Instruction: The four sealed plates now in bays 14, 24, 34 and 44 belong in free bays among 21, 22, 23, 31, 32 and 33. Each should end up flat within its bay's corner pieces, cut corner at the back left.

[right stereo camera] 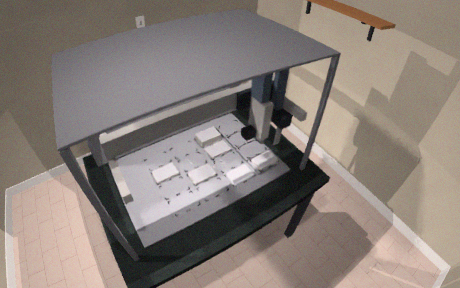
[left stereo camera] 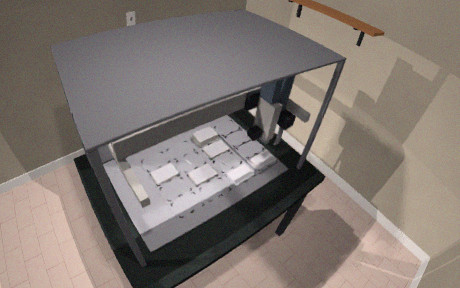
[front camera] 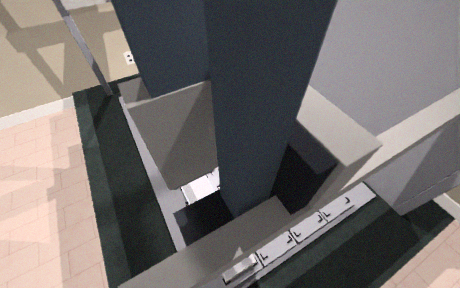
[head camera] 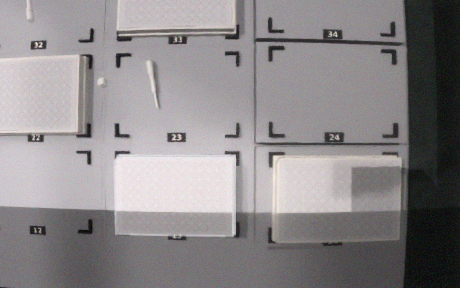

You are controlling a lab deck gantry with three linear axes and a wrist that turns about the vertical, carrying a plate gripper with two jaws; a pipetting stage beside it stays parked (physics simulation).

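Places are measured from the robot's base along level axes (x up, y right, z ahead), in metres.
Pixels of known places: gripper, fingertip midpoint: (right stereo camera: 270, 138); robot's base, link origin: (right stereo camera: 176, 215) (left stereo camera: 180, 217).
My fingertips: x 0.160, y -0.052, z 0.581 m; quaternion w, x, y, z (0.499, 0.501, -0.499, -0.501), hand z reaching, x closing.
Observation:
Ahead of a thing's pixels: the offset from my fingertips to its top centre. "*": to the spot under its first point.
A sealed white plate @[dx -0.131, dy +0.009, dz -0.025 m] (front camera: 240, 270) (head camera: 337, 200) (left stereo camera: 261, 160) (right stereo camera: 263, 159) lies in bay 14, cut corner at the back left. Bays 24 @[* dx -0.145, dy -0.095, dz -0.029 m] (head camera: 330, 95) and 34 @[* dx -0.145, dy -0.183, dz -0.026 m] (head camera: 330, 12) show bare in the head view. Another plate @[dx -0.146, dy -0.098, dz -0.353 m] (head camera: 37, 95) (left stereo camera: 202, 175) (right stereo camera: 202, 174) lies flat in bay 22; its left end is outside the head view. Bay 23 @[* dx -0.160, dy -0.092, dz -0.163 m] (head camera: 200, 100) has no plate but a loose tip. My gripper (left stereo camera: 278, 136) (right stereo camera: 277, 136) hangs high beyond the deck's right edge with no plate visible at it; its jaw spacing cannot be made out.
Plates stand in bay 13 @[* dx -0.146, dy +0.004, dz -0.187 m] (head camera: 175, 192) (left stereo camera: 240, 174), bay 33 @[* dx -0.146, dy -0.179, dz -0.187 m] (head camera: 176, 14) (left stereo camera: 216, 148) and bay 31 @[* dx -0.145, dy -0.201, dz -0.514 m] (left stereo camera: 165, 173). A taller stack @[dx -0.118, dy -0.312, dz -0.189 m] (left stereo camera: 205, 136) is behind bay 33. Loose tips @[* dx -0.155, dy -0.107, dz -0.214 m] (head camera: 152, 85) @[* dx -0.154, dy -0.199, dz -0.361 m] (head camera: 29, 9) lie in bays 23 and 32, a small cap @[dx -0.156, dy -0.113, dz -0.273 m] (head camera: 101, 81) between 22 and 23.

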